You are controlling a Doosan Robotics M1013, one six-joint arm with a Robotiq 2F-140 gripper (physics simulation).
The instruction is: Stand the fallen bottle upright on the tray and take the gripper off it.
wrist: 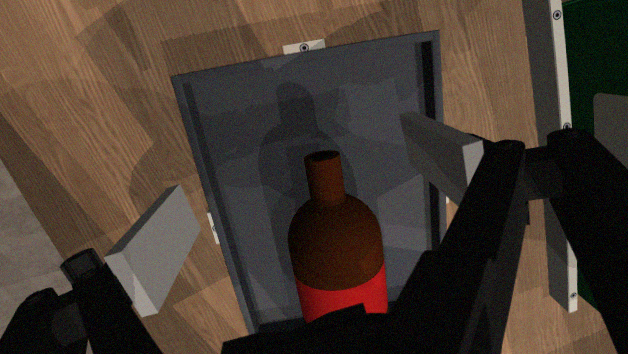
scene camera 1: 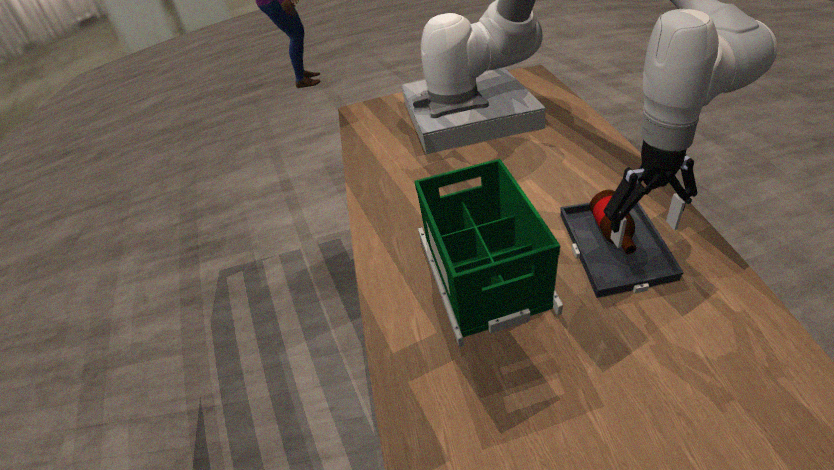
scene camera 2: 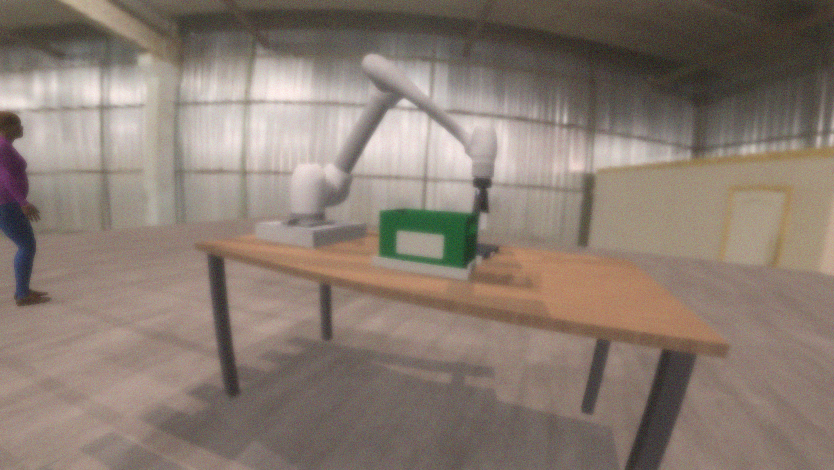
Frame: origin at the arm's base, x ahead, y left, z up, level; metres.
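Seen in the pictures: gripper, between the fingertips: (wrist: 295,173) (scene camera 1: 644,233) (scene camera 2: 479,231); arm's base, origin of its link: (scene camera 1: 453,100) (scene camera 2: 308,224).
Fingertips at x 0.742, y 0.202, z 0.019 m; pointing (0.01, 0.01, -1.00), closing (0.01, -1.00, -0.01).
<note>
Offsets run from my fingertips to a thing's top centre. "spot": to the spot under its first point.
The brown bottle {0.085 m back, 0.007 m right, 0.012 m down} (scene camera 1: 602,212) (wrist: 336,240) with a red label lies on its side on the dark grey tray {spot: 0.018 m ahead, 0.052 m right, 0.086 m down} (scene camera 1: 619,275) (wrist: 385,65). Its neck points to the tray's front, away from the arm's base, and its base end is near the back rim. My gripper (scene camera 1: 647,222) (scene camera 2: 482,218) (wrist: 295,173) points down over the tray with its fingers wide open. In the wrist view the bottle shows between the two pads, closer to the right one, and its base end is hidden by the gripper. The bottle does not show in scene camera 2.
A green crate {0.090 m back, 0.313 m right, 0.084 m up} (scene camera 1: 507,306) (scene camera 2: 388,221) (wrist: 590,65) with compartments stands beside the tray, with pale guide strips around it. Small white blocks {spot: 0.068 m ahead, 0.032 m right, 0.076 m down} (scene camera 1: 640,287) (wrist: 304,47) touch the tray's outside. The arm's grey base block (scene camera 1: 487,127) (scene camera 2: 335,235) is at the table's far end. A person (scene camera 1: 291,37) (scene camera 2: 14,175) stands off the table.
</note>
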